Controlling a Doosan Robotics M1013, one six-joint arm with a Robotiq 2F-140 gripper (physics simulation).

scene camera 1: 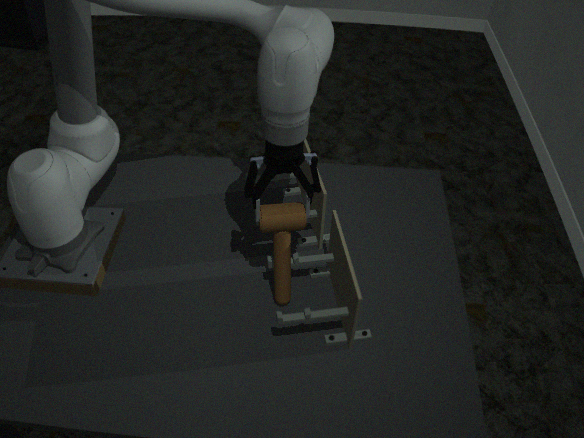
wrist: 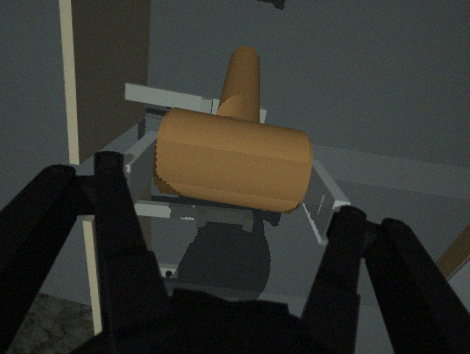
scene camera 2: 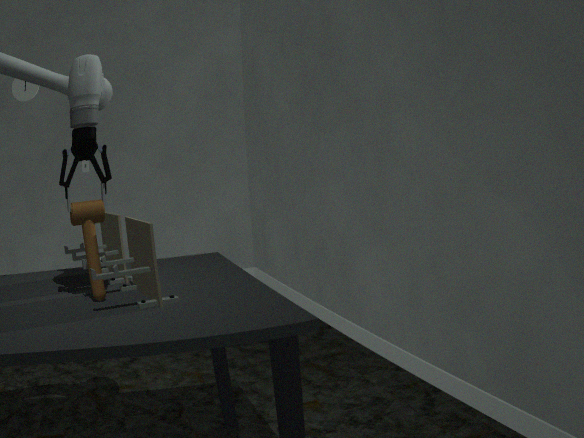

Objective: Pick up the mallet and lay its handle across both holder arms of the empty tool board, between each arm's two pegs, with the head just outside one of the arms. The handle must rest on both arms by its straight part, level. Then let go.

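My gripper is shut on the head of the orange-brown mallet, a finger pad at each end. The handle slants down and toward the near side. The near tool board carries a near arm and a farther arm. In scene camera 1 the handle crosses in front of the farther arm, between its pegs; its end shows just short of the near arm. Contact cannot be told.
A second tool board stands behind the first, close to the gripper, with its own arms. The robot's base plate is at the left of the dark table.
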